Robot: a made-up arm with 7 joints. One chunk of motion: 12 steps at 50 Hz.
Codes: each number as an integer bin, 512 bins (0 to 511) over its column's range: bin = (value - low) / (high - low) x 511, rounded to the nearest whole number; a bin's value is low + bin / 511 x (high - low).
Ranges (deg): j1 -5..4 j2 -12..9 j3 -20..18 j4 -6..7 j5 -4..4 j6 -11..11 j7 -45..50
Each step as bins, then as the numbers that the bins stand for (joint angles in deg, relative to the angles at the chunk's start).
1 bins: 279 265 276 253 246 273 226
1 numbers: -0.09 -1.11 0.52 0.44 -0.15 0.75 -2.98
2 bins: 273 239 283 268 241 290 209
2 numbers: -0.19 -2.18 1.05 0.82 -0.23 1.49 -6.14
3 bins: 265 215 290 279 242 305 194
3 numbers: -0.33 -3.16 1.57 1.10 -0.21 2.13 -8.93
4 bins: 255 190 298 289 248 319 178
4 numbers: -0.51 -4.19 2.16 1.35 -0.12 2.73 -11.91
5 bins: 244 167 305 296 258 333 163
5 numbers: -0.70 -5.14 2.68 1.53 0.04 3.34 -14.70
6 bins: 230 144 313 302 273 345 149
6 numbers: -0.95 -6.08 3.28 1.68 0.27 3.85 -17.30
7 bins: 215 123 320 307 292 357 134
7 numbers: -1.21 -6.95 3.80 1.81 0.57 4.37 -20.09
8 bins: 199 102 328 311 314 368 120
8 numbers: -1.50 -7.81 4.39 1.91 0.92 4.84 -22.69
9 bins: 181 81 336 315 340 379 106
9 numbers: -1.81 -8.67 4.99 2.01 1.32 5.32 -25.29
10 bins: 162 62 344 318 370 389 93
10 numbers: -2.15 -9.45 5.58 2.09 1.79 5.75 -27.71
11 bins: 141 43 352 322 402 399 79
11 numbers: -2.52 -10.23 6.18 2.19 2.29 6.18 -30.31
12 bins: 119 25 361 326 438 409 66
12 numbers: -2.90 -10.97 6.85 2.29 2.86 6.61 -32.73
